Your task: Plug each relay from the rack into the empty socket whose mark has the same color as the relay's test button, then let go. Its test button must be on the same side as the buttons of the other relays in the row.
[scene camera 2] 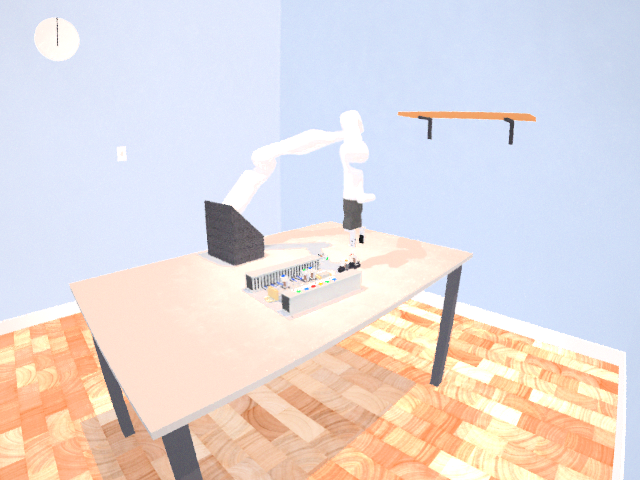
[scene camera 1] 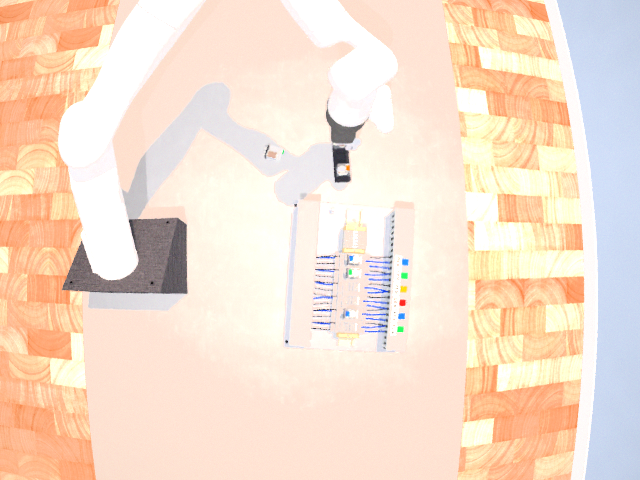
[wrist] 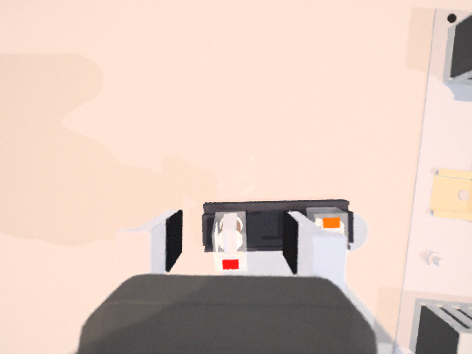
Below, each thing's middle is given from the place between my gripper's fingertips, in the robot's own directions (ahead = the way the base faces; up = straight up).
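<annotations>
With the red-button relay (wrist: 229, 237) as the reference, my hand is 7 cm above it and 2 cm past it. Counting from my hand, the orange-button relay (wrist: 330, 218) is 7 cm below, 1 cm behind and 6 cm to the right, while the black rack (wrist: 264, 219) is 8 cm below, 1 cm behind and 3 cm to the right. The panel (scene camera 1: 376, 220) is 9 cm below my hand, 1 cm ahead of it and 29 cm to the right of it. Going by their middles, the panel is the farthest from my hand of the things named here.
</annotations>
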